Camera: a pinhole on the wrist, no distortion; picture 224 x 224 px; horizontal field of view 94.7 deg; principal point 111.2 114.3 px. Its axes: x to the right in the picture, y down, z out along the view. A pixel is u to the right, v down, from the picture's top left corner.
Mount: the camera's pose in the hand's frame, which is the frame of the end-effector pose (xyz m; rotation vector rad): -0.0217 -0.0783 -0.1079 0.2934 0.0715 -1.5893
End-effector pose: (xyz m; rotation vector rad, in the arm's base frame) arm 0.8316 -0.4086 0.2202 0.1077 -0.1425 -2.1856
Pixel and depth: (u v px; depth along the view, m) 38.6 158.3 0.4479
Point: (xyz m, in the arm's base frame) 0.8095 -0.5379 0.6523
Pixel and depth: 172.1 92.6 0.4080
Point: 0.5773 -0.0271 0.3829
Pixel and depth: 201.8 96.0 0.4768
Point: 0.4284 0.0920 0.3815
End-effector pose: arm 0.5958 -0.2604 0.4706 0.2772 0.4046 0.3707
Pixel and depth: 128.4 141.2 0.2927
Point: 0.7374 -0.4635 0.5548
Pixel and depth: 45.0 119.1 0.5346
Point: 0.7081 -0.2605 0.9703
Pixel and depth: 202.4 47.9 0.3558
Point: 0.5269 -0.8143 0.5352
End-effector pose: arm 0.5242 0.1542 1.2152 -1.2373 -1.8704 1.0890
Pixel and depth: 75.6 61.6 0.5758
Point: 0.2807 -0.3432 0.9867
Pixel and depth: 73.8 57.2 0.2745
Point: 0.4497 -0.0955 1.1625
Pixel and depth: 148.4 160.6 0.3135
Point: 0.2335 0.1098 1.3708
